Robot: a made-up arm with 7 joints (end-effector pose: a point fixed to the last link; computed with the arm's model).
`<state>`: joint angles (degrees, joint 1 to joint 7).
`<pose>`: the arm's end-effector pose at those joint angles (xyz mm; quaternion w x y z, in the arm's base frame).
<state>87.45 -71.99 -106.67 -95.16 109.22 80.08 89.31</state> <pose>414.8 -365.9 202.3 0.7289 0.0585 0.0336 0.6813</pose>
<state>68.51 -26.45 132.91 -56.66 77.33 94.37 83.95</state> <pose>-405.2 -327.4 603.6 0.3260 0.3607 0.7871 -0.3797</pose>
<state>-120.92 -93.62 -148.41 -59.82 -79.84 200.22 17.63</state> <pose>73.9 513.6 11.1 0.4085 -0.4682 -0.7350 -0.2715</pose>
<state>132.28 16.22 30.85 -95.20 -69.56 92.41 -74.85</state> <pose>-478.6 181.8 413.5 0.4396 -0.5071 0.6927 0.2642</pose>
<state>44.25 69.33 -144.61 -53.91 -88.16 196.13 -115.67</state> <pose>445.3 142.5 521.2 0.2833 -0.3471 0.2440 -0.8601</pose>
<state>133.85 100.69 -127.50 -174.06 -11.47 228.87 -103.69</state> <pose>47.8 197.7 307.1 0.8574 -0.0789 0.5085 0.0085</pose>
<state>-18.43 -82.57 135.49 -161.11 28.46 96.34 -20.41</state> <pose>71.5 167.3 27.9 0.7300 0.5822 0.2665 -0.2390</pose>
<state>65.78 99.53 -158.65 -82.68 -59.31 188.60 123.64</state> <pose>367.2 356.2 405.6 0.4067 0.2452 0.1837 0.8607</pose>
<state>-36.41 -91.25 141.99 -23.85 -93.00 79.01 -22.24</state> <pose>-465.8 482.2 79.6 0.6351 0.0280 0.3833 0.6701</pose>
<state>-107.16 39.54 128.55 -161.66 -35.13 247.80 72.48</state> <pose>158.0 -15.2 404.0 0.7753 -0.4858 0.1077 -0.3889</pose>
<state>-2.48 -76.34 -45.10 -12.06 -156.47 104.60 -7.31</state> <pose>-634.1 -39.1 443.9 0.3056 0.0997 -0.9228 -0.2124</pose>
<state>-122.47 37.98 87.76 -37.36 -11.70 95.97 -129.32</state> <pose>-13.9 -463.0 706.9 0.4052 0.7246 0.4974 0.2518</pose>
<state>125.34 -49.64 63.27 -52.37 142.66 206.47 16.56</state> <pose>-37.5 -313.3 619.6 0.3461 -0.3096 -0.2598 0.8467</pose>
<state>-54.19 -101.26 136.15 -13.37 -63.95 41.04 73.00</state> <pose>-262.7 573.9 45.2 0.2623 0.5087 -0.0155 0.8199</pose>
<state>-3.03 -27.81 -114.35 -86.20 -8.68 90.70 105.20</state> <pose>-358.5 -379.8 463.7 0.1502 0.3614 0.9191 0.0455</pose>
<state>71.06 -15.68 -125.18 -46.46 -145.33 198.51 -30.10</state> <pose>150.9 -296.1 629.3 0.7825 0.2919 0.4889 -0.2518</pose>
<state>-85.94 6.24 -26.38 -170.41 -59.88 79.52 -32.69</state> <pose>-82.3 -153.6 126.2 0.4999 -0.6216 0.1399 0.5866</pose>
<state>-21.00 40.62 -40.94 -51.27 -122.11 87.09 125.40</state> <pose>446.1 -398.1 495.0 0.7638 -0.0615 -0.2815 0.5776</pose>
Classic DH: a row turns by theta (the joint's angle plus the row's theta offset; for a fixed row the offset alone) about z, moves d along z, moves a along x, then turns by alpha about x. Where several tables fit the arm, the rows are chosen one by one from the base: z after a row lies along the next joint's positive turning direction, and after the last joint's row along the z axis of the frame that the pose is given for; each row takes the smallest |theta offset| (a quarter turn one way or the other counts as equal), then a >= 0, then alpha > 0; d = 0 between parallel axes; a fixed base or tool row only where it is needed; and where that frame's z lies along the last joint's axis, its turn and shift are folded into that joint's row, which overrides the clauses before.
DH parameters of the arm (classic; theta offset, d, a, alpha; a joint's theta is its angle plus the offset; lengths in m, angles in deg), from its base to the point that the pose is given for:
joint 1: 0 0.209 0 -90
joint 2: 0 0 0 90
joint 3: 0 0.295 0.065 90
joint 4: 0 0 -0.062 -90
joint 5: 0 0.287 0 90
joint 6: 0 0 0.09 90
joint 7: 0 0 0 0

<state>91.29 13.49 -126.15 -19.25 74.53 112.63 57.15</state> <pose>75.6 62.6 881.2 0.5851 -0.6285 0.1638 -0.4856</pose>
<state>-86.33 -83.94 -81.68 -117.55 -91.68 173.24 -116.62</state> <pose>-351.4 171.9 370.3 0.4608 0.7072 -0.1358 -0.5188</pose>
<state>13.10 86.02 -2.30 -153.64 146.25 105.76 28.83</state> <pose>2.9 -24.3 -59.3 0.0229 0.0170 0.9612 0.2742</pose>
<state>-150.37 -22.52 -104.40 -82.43 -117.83 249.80 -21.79</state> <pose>25.6 311.6 535.1 0.3255 0.5985 -0.4318 -0.5911</pose>
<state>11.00 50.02 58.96 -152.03 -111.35 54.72 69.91</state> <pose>91.3 259.0 65.9 0.5609 0.5361 0.5019 0.3823</pose>
